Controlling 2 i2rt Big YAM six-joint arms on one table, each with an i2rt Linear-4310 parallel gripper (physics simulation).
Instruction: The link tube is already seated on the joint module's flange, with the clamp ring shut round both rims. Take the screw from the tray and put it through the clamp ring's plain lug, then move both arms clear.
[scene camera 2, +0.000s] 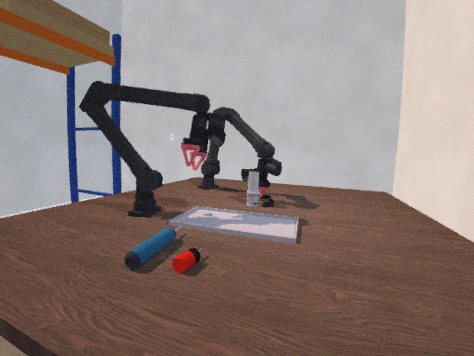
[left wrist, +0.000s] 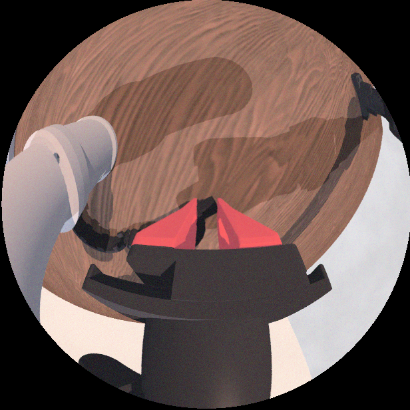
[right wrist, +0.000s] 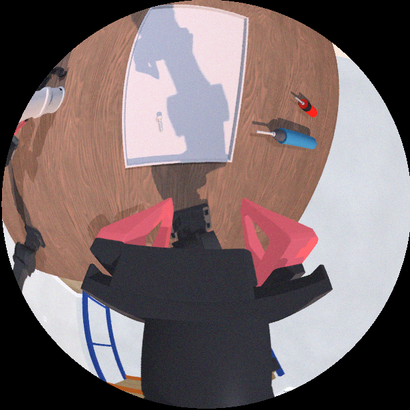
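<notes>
The grey link tube on its joint module stands upright on the table behind the tray; it also shows in the left wrist view and at the left edge of the right wrist view. The black clamp ring curves from the module's base to my left gripper, which is shut on the ring's end, low beside the tube. The small screw lies in the flat grey tray. My right gripper is open and empty, high above the table behind the tray.
A blue-handled screwdriver and a stubby red driver lie in front of the tray's left end. A blue shelf rack stands behind the table at the left. Both arm bases sit at the table's back.
</notes>
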